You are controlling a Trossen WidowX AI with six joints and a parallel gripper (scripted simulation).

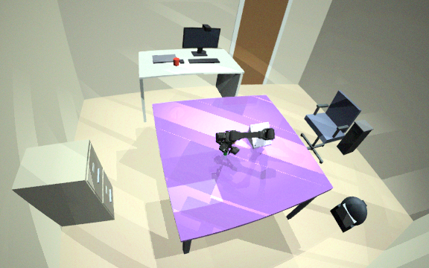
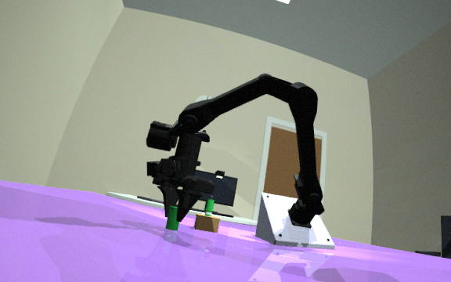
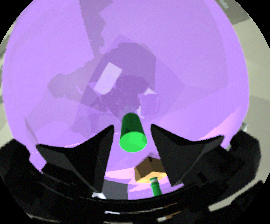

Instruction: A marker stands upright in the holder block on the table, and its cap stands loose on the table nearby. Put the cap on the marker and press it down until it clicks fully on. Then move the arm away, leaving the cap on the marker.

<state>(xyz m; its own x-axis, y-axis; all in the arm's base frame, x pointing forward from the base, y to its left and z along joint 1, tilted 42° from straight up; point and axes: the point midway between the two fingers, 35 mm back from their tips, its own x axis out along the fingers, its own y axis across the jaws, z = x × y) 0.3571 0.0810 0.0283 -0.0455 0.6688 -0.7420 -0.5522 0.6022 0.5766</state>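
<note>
Now: gripper tip 90 mm past the brown holder block and 120 mm to the left of it. The rest, counted from my gripper tip: green cap right at my gripper tip.
</note>
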